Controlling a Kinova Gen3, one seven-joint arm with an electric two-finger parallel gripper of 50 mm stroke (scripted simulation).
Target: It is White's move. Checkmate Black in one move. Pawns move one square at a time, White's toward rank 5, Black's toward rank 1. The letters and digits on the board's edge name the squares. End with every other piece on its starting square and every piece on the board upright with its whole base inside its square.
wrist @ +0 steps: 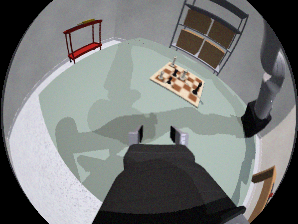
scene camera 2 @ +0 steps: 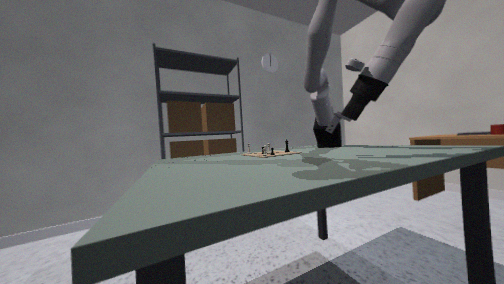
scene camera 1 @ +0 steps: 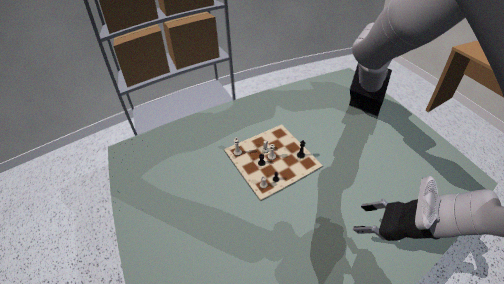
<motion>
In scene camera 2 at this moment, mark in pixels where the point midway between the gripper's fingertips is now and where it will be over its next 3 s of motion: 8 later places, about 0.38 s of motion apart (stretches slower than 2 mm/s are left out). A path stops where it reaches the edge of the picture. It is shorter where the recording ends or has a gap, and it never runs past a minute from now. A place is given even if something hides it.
My gripper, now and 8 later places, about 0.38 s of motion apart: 329, 130; 325, 133; 322, 135; 319, 138; 316, 140; 314, 141; 311, 143; 310, 144; 307, 146
</motion>
